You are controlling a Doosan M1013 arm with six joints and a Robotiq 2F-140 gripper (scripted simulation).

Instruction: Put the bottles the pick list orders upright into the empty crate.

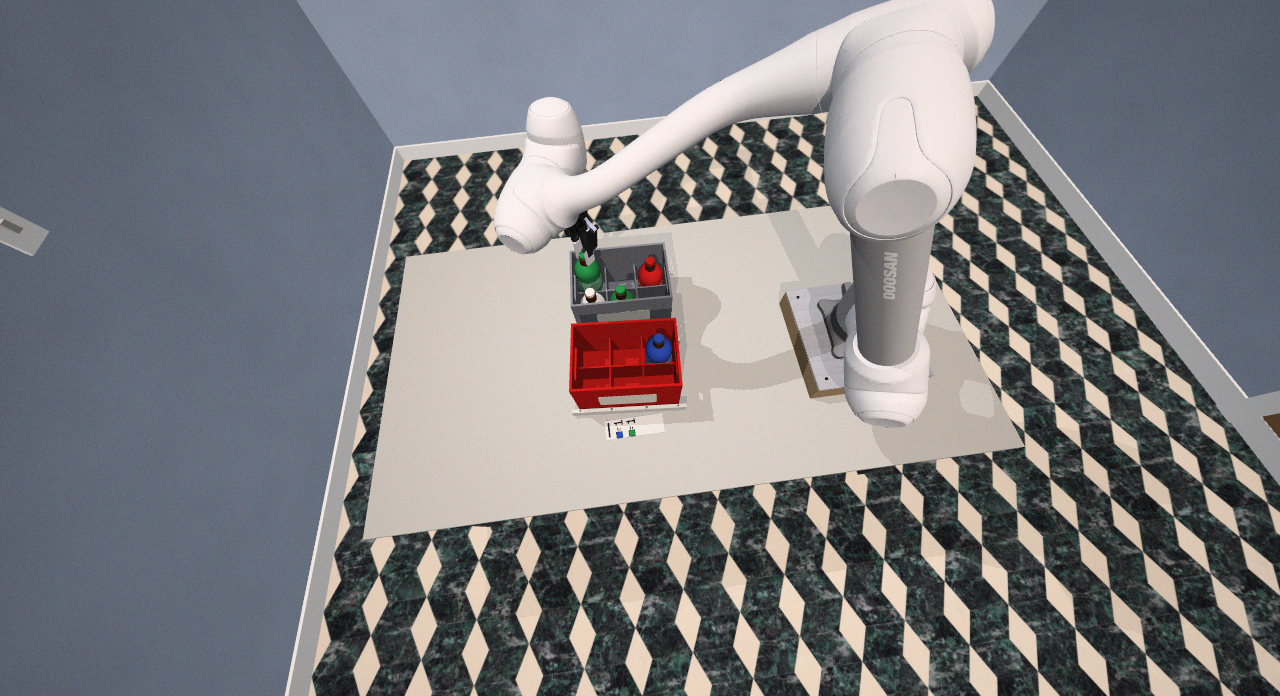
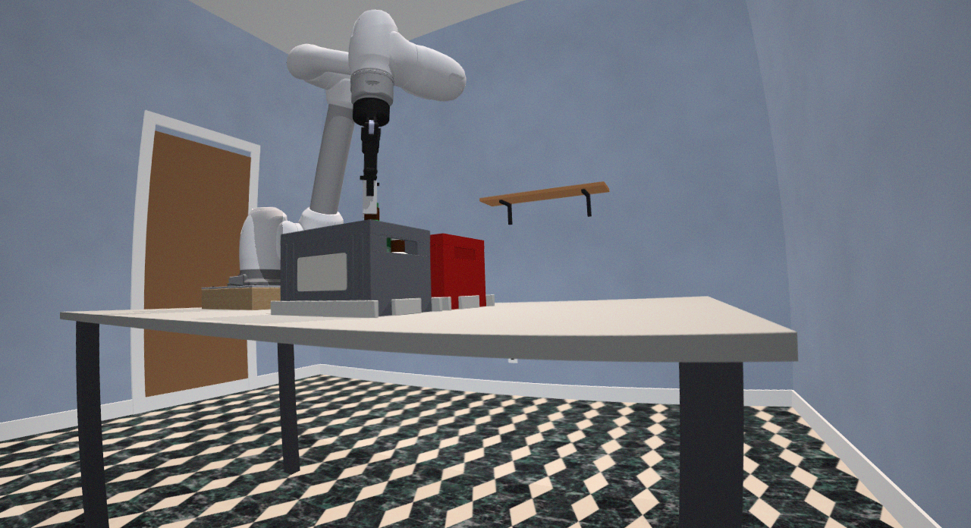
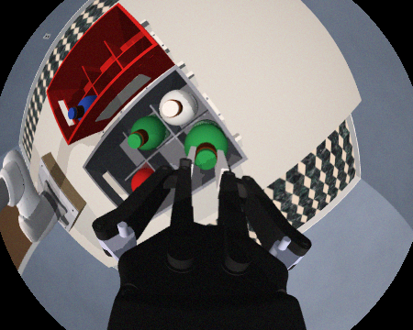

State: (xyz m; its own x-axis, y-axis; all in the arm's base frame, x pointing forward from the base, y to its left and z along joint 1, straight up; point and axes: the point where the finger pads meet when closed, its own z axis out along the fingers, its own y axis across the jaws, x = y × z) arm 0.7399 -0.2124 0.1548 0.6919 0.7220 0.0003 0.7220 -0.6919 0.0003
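The green-label bottle lies 80 mm below my hand. Also, from my hand: white-label bottle 90 mm to the left, 140 mm below; then red-label bottle 180 mm behind, 140 mm below; then grey crate 90 mm behind, 40 mm to the left, 140 mm below.
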